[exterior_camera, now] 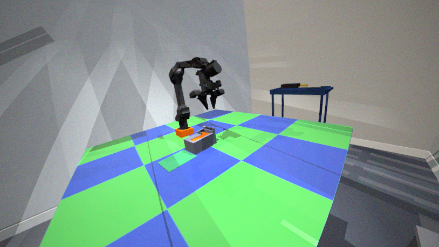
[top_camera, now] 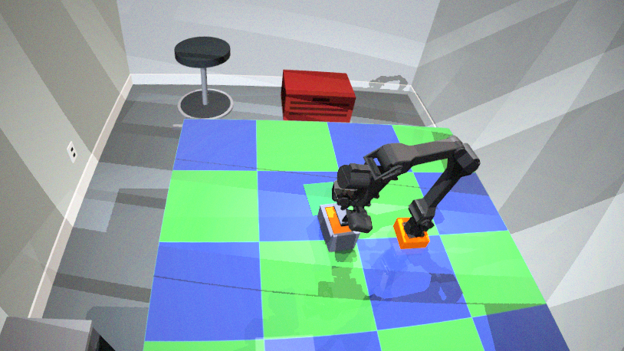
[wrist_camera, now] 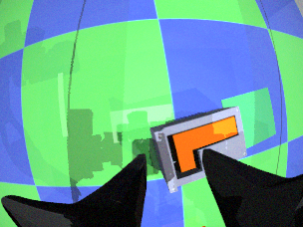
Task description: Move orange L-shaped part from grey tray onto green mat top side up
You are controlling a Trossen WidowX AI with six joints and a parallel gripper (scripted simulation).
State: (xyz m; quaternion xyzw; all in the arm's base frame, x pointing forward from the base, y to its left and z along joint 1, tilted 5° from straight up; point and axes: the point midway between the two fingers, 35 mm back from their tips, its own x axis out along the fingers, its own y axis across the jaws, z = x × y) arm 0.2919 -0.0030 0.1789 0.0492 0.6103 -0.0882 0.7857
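The orange L-shaped part is 40 mm behind my gripper tip, 60 mm to the right of it and 140 mm below it. From my gripper tip the other things lie so: green mat (40 mm behind, 230 mm to the right, 210 mm below).
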